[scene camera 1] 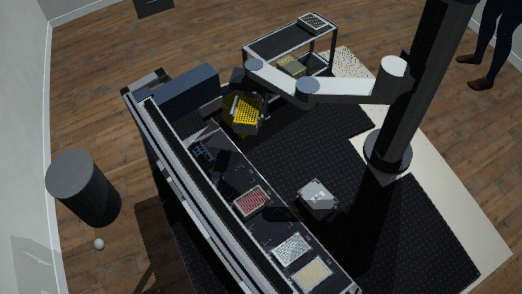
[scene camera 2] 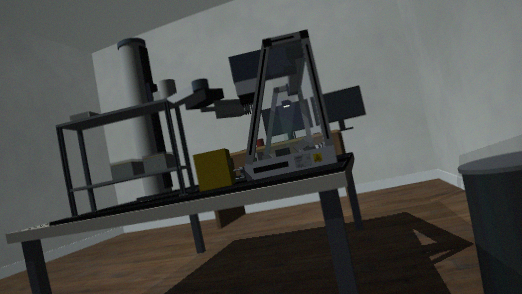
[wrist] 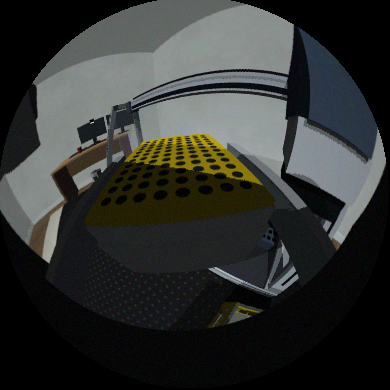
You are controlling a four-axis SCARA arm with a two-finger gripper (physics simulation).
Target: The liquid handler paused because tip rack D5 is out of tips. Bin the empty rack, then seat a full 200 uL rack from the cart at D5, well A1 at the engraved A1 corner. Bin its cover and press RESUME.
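Frame: origin at the arm's base, x ahead, y left, z up, level; metres.
Seen in the pictures: gripper, fingertip midpoint: (scene camera 1: 246,117) (scene camera 2: 236,104) (wrist: 175,155); arm's base, origin of the base link: (scene camera 1: 387,151).
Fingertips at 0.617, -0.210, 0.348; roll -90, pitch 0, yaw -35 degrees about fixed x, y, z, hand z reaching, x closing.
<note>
Pixels of each thing's middle, then the offset from my fingertips to it, as dx, dy, dz. "pt": a spot on its surface instead.
- yellow tip rack, body centre: (wrist: 177,184) (scene camera 1: 248,115) (scene camera 2: 232,108) -0.014, -0.020, -0.018
- yellow bin, body centre: (wrist: 246,331) (scene camera 2: 215,169) (scene camera 1: 240,113) -0.056, -0.241, -0.267
- red-filled rack, body centre: (scene camera 1: 252,201) +0.081, +0.195, -0.261
- white plate, body centre: (scene camera 1: 291,250) +0.032, +0.438, -0.270
- cream plate, body centre: (scene camera 1: 312,274) +0.007, +0.560, -0.270
- grey RG box, body centre: (scene camera 1: 317,199) -0.170, +0.282, -0.307
- blue pipetting head, surface spot: (scene camera 1: 185,90) pt +0.178, -0.076, +0.159
My gripper (scene camera 1: 247,112) (wrist: 175,155) is shut on the yellow tip rack (scene camera 1: 246,109) (wrist: 185,170), by its two long sides. The rack has a yellow top with dark, empty-looking holes and grey sides. It is held up in the air, above the yellow bin (scene camera 1: 228,111) (scene camera 2: 212,171) in scene camera 1; part of that bin shows low in the wrist view. Slot D5 on the deck shows corner brackets and no rack, partly in shadow. The cart (scene camera 1: 333,50) (scene camera 2: 65,170) carries boxed racks (scene camera 1: 291,66) (scene camera 2: 159,162) on its lower shelf. The RESUME button cannot be made out.
A red-filled rack (scene camera 1: 251,201), a white plate (scene camera 1: 291,249) and a cream plate (scene camera 1: 312,274) sit along the deck. A grey RG box (scene camera 1: 317,196) stands on the dark mat. The blue pipetting head (scene camera 1: 185,90) and gantry rise beside the held rack. Another rack (scene camera 1: 314,22) tops the cart.
</note>
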